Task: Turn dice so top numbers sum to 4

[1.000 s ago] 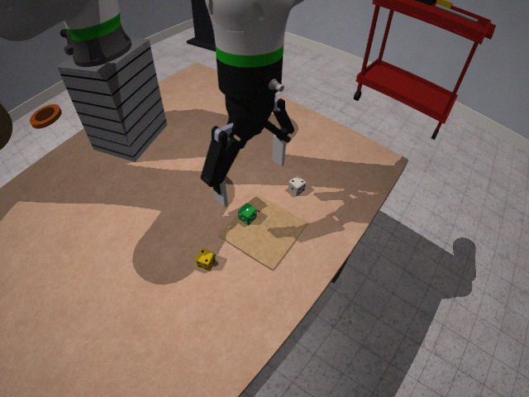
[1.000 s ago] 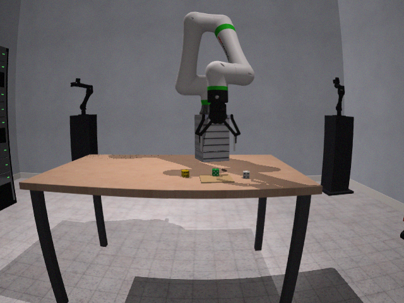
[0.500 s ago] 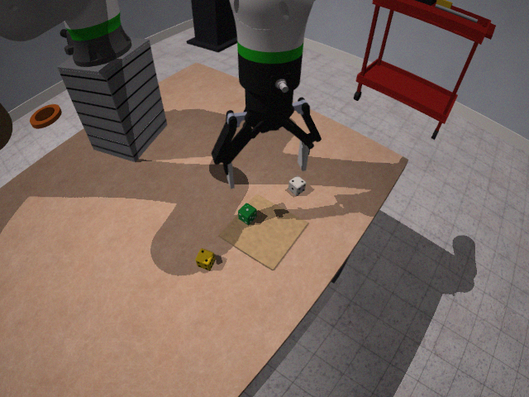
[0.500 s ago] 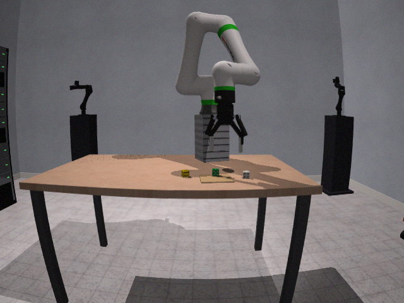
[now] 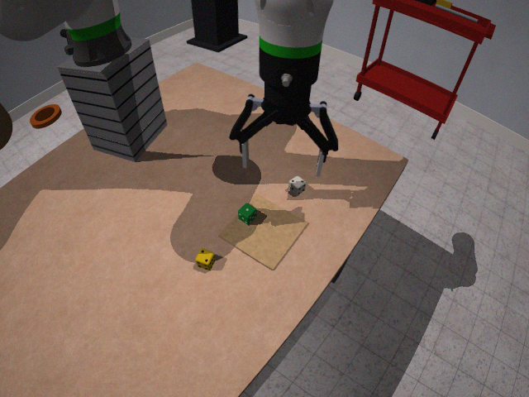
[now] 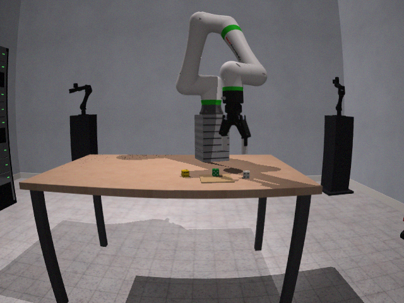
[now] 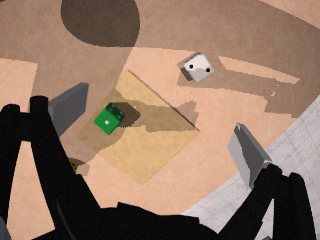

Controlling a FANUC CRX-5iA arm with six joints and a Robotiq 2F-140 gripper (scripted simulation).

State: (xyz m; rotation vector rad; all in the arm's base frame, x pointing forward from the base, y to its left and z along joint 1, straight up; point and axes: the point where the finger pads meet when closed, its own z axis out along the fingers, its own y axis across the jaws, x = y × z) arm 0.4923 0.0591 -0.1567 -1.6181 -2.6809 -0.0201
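Now: hand 110 mm above the white die, 60 mm to the right of it and 10 mm short of it. Round my hand: green die: 110 mm below, 80 mm to the right, 30 mm behind; yellow die: 220 mm to the right, 110 mm below, 30 mm behind; tan mat: 120 mm below, 80 mm to the right, 20 mm ahead.
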